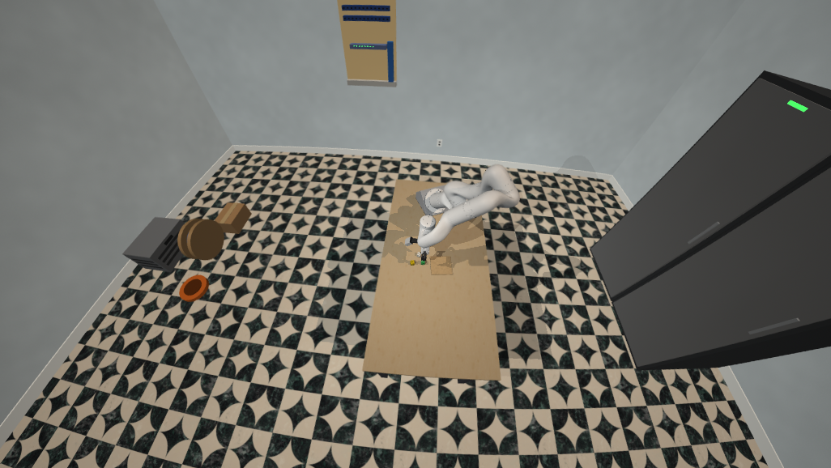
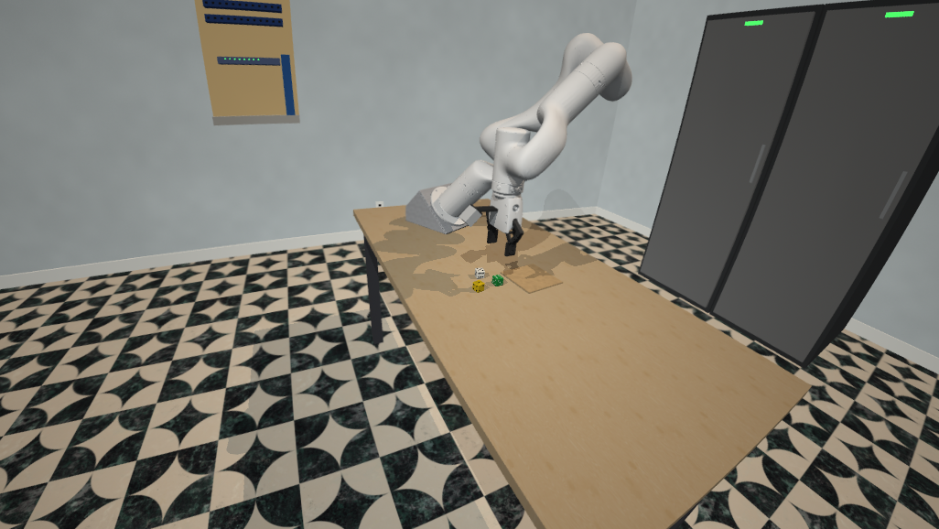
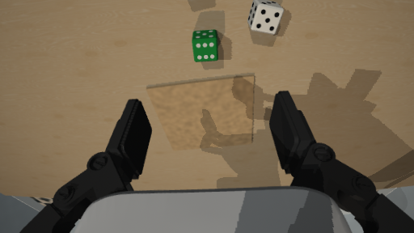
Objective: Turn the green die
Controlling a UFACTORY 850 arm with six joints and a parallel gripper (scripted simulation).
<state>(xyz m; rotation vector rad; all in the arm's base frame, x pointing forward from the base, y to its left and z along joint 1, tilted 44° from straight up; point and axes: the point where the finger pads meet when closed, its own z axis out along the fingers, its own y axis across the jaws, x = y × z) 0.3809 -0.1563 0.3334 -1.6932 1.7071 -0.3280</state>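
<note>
The green die lies 11 cm below my hand. The rest, counted from my hand: white die 11 cm below, 5 cm behind, 3 cm to the right; then yellow die 11 cm below, 7 cm to the right, 2 cm ahead; then tan mat 12 cm to the left, 12 cm below, 1 cm behind.
</note>
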